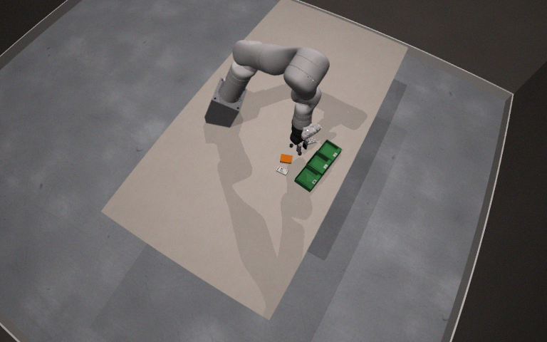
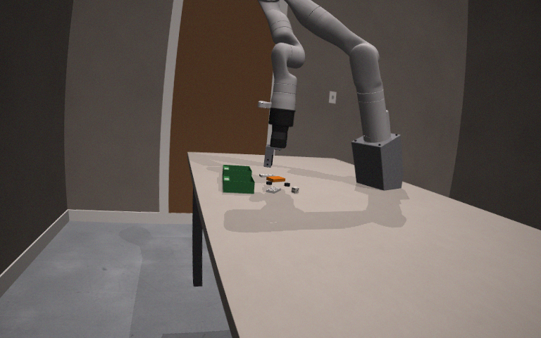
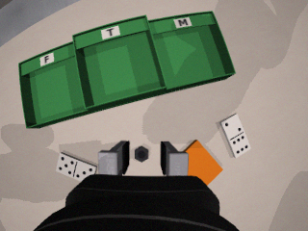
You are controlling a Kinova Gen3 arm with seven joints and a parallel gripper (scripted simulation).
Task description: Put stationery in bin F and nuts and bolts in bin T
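My hand is 10 cm short of the green three-compartment bin and 5 cm above it. Round my hand: orange flat block: 5 cm behind, 5 cm to the right, 7 cm below; die: 6 cm behind, 10 cm to the left, 7 cm below.
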